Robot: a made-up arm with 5 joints.
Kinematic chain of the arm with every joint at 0, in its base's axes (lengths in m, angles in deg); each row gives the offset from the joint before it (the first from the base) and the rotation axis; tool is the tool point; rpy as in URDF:
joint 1: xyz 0.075 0 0.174 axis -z
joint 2: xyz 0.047 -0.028 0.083 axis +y
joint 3: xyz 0.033 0 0.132 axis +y
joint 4: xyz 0.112 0 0.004 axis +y
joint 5: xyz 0.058 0.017 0 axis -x
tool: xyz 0 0 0 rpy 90 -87.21 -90
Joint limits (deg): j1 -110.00..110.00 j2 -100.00..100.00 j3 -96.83..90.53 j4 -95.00..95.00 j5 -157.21..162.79
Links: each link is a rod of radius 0.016 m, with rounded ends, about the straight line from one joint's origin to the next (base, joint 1, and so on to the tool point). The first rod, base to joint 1, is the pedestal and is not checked.
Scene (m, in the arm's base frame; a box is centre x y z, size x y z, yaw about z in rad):
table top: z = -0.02
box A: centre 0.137 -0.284 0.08 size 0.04 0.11 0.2 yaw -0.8
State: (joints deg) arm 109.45 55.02 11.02 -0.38 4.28
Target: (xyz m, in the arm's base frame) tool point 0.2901 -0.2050 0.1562
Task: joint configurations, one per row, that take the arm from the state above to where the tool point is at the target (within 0.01 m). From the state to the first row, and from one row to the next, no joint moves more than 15 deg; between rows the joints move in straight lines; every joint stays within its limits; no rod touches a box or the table.
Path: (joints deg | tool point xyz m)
1: 103.41 45.00 3.21 -4.99 -3.43 | -0.0015 -0.2733 0.2064
2: 97.37 34.99 -4.61 -9.61 -11.13 | 0.0253 -0.2987 0.2725
3: 91.32 24.97 -12.42 -14.22 -18.84 | 0.0571 -0.3005 0.3440
4: 78.87 35.24 -13.09 -12.59 -13.06 | 0.1245 -0.3088 0.2976
5: 66.41 45.52 -13.77 -10.95 -7.28 | 0.1913 -0.2939 0.2498
6: 53.96 55.79 -14.44 -9.32 -1.50 | 0.2489 -0.2576 0.2022
7: 41.50 66.06 -15.11 -7.68 4.28 | 0.2901 -0.2050 0.1562

